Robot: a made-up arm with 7 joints. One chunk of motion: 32 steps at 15 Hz.
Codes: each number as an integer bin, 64 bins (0 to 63) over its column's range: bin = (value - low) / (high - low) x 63, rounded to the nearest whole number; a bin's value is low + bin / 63 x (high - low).
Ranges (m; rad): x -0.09..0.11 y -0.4..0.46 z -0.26..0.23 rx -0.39..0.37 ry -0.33..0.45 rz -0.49..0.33
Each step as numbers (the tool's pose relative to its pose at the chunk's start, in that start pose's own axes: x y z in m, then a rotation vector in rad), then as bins.
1 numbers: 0.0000 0.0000 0.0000 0.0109 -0.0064 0.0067
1 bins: 28 29 33 33 26 38
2 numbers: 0.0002 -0.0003 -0.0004 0.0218 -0.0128 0.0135
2 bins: 28 29 33 34 26 39
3 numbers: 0.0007 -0.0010 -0.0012 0.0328 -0.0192 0.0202
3 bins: 29 29 33 35 25 39
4 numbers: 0.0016 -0.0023 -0.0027 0.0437 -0.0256 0.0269
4 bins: 29 29 33 36 25 40
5 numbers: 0.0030 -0.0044 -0.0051 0.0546 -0.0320 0.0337
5 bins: 29 29 33 37 24 40
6 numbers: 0.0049 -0.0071 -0.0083 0.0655 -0.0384 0.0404
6 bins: 30 29 32 38 24 41
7 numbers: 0.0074 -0.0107 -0.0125 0.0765 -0.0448 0.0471
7 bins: 31 29 32 39 23 41
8 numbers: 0.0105 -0.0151 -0.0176 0.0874 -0.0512 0.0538
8 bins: 32 28 31 40 23 42
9 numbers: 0.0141 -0.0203 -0.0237 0.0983 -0.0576 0.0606
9 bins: 33 28 30 40 22 42
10 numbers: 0.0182 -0.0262 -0.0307 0.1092 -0.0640 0.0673
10 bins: 34 27 29 41 21 43
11 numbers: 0.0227 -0.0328 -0.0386 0.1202 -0.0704 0.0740
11 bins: 36 27 28 42 21 43
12 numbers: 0.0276 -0.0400 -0.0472 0.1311 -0.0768 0.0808
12 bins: 37 26 27 43 20 44
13 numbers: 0.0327 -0.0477 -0.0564 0.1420 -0.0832 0.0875
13 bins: 39 26 26 44 20 44
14 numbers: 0.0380 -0.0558 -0.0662 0.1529 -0.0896 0.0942
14 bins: 40 25 25 45 19 45
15 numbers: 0.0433 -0.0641 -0.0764 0.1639 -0.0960 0.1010
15 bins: 42 25 24 46 19 45
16 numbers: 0.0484 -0.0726 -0.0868 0.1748 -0.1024 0.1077
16 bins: 44 24 22 47 18 46
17 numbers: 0.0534 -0.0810 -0.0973 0.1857 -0.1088 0.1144
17 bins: 45 23 21 48 18 46
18 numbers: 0.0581 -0.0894 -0.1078 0.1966 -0.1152 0.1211
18 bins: 47 23 20 49 17 47
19 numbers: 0.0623 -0.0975 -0.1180 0.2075 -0.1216 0.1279
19 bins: 48 22 18 50 17 47
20 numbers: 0.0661 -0.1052 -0.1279 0.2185 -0.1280 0.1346
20 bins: 49 22 17 50 16 48
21 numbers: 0.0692 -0.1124 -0.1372 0.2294 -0.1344 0.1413
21 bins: 50 21 16 51 16 49
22 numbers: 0.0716 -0.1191 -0.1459 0.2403 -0.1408 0.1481
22 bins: 51 21 15 52 15 49
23 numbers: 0.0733 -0.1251 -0.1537 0.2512 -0.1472 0.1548
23 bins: 51 20 14 53 15 50
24 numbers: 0.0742 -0.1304 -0.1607 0.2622 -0.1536 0.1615
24 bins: 52 20 13 54 14 50
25 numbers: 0.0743 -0.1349 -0.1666 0.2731 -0.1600 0.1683
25 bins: 52 19 12 55 14 51
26 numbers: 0.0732 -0.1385 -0.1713 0.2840 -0.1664 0.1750
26 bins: 51 19 11 56 13 51
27 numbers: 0.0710 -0.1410 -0.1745 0.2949 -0.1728 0.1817
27 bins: 51 19 11 57 13 52
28 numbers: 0.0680 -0.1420 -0.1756 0.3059 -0.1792 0.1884
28 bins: 50 19 11 58 12 52
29 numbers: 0.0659 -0.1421 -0.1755 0.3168 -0.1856 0.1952
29 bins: 49 19 11 59 12 53
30 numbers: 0.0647 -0.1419 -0.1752 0.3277 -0.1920 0.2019
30 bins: 49 19 11 59 11 53
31 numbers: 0.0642 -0.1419 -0.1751 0.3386 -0.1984 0.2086
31 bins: 49 19 11 60 11 54
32 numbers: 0.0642 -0.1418 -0.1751 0.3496 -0.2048 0.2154
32 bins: 49 19 11 61 10 54
